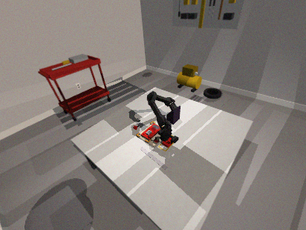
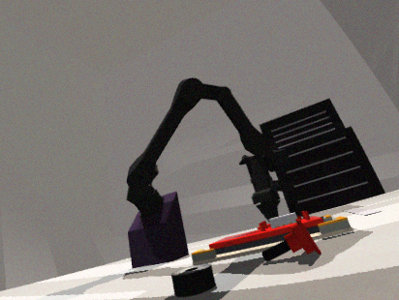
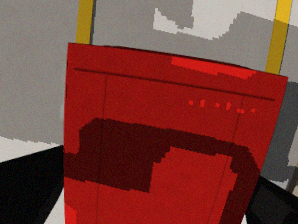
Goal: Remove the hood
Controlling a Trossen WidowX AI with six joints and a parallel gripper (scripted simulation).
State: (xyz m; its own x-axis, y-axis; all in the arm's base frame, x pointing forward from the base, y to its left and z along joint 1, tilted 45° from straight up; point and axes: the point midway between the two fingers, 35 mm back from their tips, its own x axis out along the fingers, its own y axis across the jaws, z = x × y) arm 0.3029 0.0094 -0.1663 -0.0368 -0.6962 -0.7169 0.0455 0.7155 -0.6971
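Now: gripper tip right at the red hood. From my gripper tip the other things lie so: black wheel (440 mm to the right, 70 mm behind).
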